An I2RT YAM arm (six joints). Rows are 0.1 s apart.
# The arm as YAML. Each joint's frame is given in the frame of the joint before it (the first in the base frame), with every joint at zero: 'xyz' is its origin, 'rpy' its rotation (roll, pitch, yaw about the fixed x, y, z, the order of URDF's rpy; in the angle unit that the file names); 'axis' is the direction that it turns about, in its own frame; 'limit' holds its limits. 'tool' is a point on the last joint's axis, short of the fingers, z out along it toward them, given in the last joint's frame.
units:
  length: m
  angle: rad
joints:
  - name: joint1
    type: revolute
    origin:
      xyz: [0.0, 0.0, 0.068]
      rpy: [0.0, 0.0, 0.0]
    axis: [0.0, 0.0, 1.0]
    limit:
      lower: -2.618
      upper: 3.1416
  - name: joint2
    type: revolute
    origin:
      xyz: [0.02, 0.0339, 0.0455]
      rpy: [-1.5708, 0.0, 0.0]
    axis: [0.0, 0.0, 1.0]
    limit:
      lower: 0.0
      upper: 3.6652
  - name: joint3
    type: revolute
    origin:
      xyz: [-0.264, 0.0, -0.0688]
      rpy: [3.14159, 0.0, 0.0]
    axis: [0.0, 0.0, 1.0]
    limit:
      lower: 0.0
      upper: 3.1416
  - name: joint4
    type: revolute
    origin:
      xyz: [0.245, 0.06, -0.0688]
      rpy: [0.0, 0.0, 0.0]
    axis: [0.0, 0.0, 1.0]
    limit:
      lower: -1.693
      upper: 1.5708
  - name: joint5
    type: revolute
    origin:
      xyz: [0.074, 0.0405, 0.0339]
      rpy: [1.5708, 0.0, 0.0]
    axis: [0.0, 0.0, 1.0]
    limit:
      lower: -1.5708
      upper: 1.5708
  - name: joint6
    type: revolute
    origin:
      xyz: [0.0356, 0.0, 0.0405]
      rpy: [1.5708, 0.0, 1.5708]
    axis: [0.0, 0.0, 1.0]
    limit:
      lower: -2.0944
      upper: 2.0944
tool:
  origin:
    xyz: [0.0, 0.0, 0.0]
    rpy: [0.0, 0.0, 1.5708]
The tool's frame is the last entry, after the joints.
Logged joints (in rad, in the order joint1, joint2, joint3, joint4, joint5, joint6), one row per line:
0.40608, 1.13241, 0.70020, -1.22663, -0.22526, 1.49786
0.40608, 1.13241, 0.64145, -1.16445, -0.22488, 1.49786
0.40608, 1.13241, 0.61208, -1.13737, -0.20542, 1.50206
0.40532, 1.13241, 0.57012, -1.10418, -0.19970, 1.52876
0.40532, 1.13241, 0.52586, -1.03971, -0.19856, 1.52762
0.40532, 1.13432, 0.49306, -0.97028, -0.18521, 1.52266
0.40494, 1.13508, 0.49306, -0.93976, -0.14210, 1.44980
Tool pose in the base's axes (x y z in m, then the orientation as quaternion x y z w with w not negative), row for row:
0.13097, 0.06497, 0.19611, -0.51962, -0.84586, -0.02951, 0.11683
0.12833, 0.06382, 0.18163, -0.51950, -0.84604, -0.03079, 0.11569
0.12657, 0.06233, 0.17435, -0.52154, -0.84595, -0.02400, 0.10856
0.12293, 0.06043, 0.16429, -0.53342, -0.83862, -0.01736, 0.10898
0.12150, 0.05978, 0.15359, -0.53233, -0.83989, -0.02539, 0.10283
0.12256, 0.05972, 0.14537, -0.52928, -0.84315, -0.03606, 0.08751
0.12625, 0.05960, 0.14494, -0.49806, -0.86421, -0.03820, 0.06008
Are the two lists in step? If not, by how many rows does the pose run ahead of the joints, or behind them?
They are in step.
